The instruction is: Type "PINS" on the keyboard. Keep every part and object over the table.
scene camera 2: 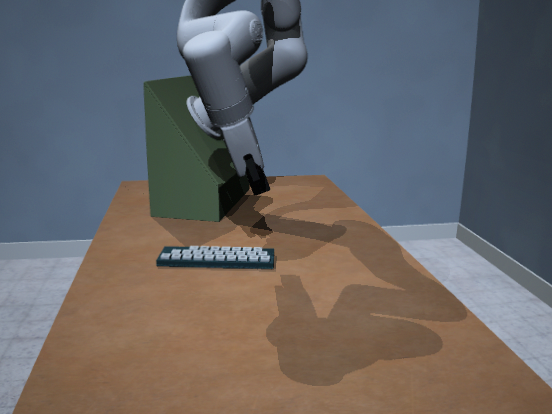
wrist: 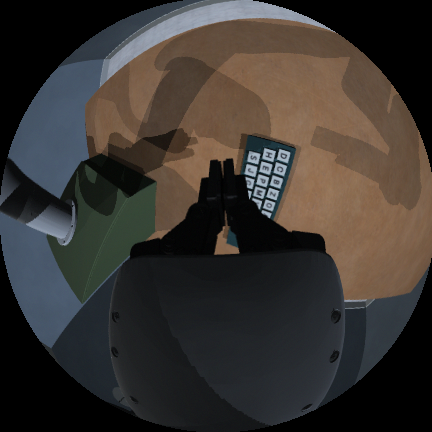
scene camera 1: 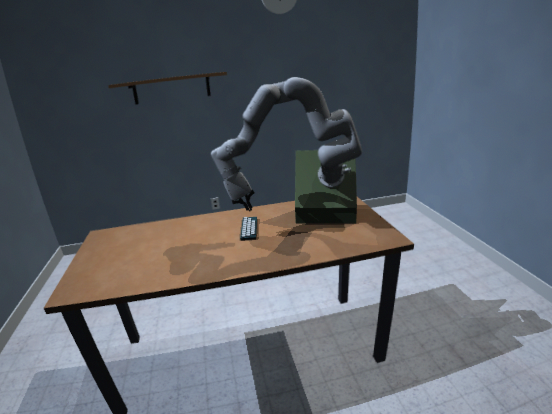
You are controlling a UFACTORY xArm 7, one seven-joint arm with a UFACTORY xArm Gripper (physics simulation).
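Frame: origin at the arm's base, x ahead, y left, z up, level; millimetres.
Seen in the pictures: gripper, fingertip midpoint: [scene camera 2: 261, 190] [wrist: 223, 174] [scene camera 1: 250, 210]; arm's base, origin of the base link: [scene camera 2: 203, 118] [wrist: 65, 221] [scene camera 1: 331, 174].
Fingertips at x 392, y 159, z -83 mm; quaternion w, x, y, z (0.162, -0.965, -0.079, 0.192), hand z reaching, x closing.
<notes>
Offsets run from my fingertips to a thing's top centre. Level surfaces: height alone.
A dark teal keyboard @[dx +20, dy -84, dz -114 mm] [scene camera 1: 249, 228] [scene camera 2: 215, 258] [wrist: 258, 142] with white keys lies flat on the table. In the wrist view the S key @[dx +1, dy -7, dz -114 mm] [wrist: 253, 157], the H key @[dx +22, dy +3, dz -114 mm] [wrist: 269, 153], the D key @[dx +42, dy +8, dz -114 mm] [wrist: 283, 155] and the P key @[dx +20, dy -58, dz -114 mm] [wrist: 259, 192] show, with the letters turned. The gripper's fingers hide part of the keyboard's near end there, and I cannot make out the I and N keys. My gripper [scene camera 1: 249, 208] [scene camera 2: 260, 192] [wrist: 223, 174] is shut and empty. It hangs in the air well above the table, apart from the keys. In the wrist view its tips are left of the keyboard.
The wooden table @[dz -132 mm] [scene camera 1: 130, 260] [scene camera 2: 150, 340] [wrist: 320, 210] bears a green wedge-shaped block [scene camera 1: 320, 190] [scene camera 2: 172, 165] [wrist: 120, 225], with the arm's base mounted on it. The arm's shadows fall across the table. A wall shelf [scene camera 1: 167, 79] hangs behind the table.
</notes>
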